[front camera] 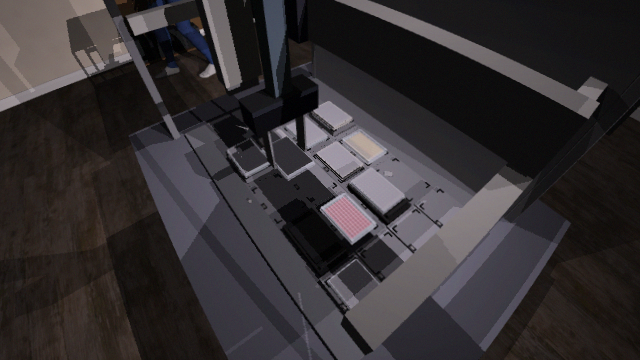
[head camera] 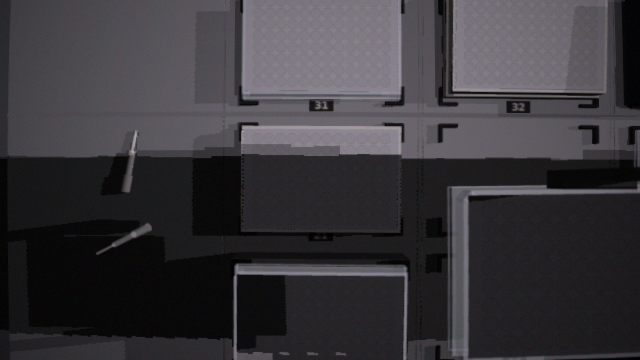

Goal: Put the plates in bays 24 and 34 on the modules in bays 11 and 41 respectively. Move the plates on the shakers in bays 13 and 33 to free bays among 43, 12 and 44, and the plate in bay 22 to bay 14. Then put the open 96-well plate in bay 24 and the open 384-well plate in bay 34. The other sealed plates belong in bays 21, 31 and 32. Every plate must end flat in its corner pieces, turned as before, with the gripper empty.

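Places are measured from the robot's base along level axes (x right, y ahead, z up), in millimetres.
Pixels of known places: gripper, fingertip midpoint: (front camera: 287, 156) (head camera: 580, 270); robot's base at its link origin: (front camera: 228, 157) (head camera: 243, 358).
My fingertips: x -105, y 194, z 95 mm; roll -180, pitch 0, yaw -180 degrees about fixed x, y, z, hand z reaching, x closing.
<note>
For each thing: its top centre in the pictures, then the offset to it from my fingertips.
- pale plate at its top centre: (front camera: 377, 187) dx -152, dy +191, dz -59 mm
- bay 13 shaker at its top centre: (front camera: 315, 236) dx +61, dy +202, dz -64 mm
- pink-welled plate at its top centre: (front camera: 348, 215) dx -45, dy +198, dz -81 mm
- yellowish plate at its top centre: (front camera: 364, 144) dx -259, dy +34, dz -81 mm
- small white object at its top centre: (front camera: 388, 173) dx -241, dy +160, dz -94 mm
My gripper (front camera: 286, 156) is shut on a plate (front camera: 294, 159) (head camera: 550, 280) with clear edges and a shaded top, raised above the deck near bays 12 and 22; its lower jaw is not visible in the head view. A plate (front camera: 248, 159) (head camera: 320, 310) sits at bay 11, another (head camera: 320, 185) at bay 21. Bay 31 holds a plate (front camera: 306, 132) (head camera: 321, 45), bay 32 a plate (front camera: 340, 159) (head camera: 525, 47), bay 41 a plate (front camera: 332, 115). The bay 33 shaker bears a pale plate (front camera: 378, 190). The bay 13 shaker (front camera: 315, 240) is black and bare. A plate (front camera: 354, 282) is at bay 14.
A pink-welled plate (front camera: 348, 217) stands at bay 23 and a yellowish plate (front camera: 365, 145) at bay 42. The parked pipetting stage (front camera: 220, 45) hangs behind the gripper. Two small tools (head camera: 130, 162) (head camera: 125, 239) lie left of bay 21. A small white object (front camera: 388, 173) lies near bay 43.
</note>
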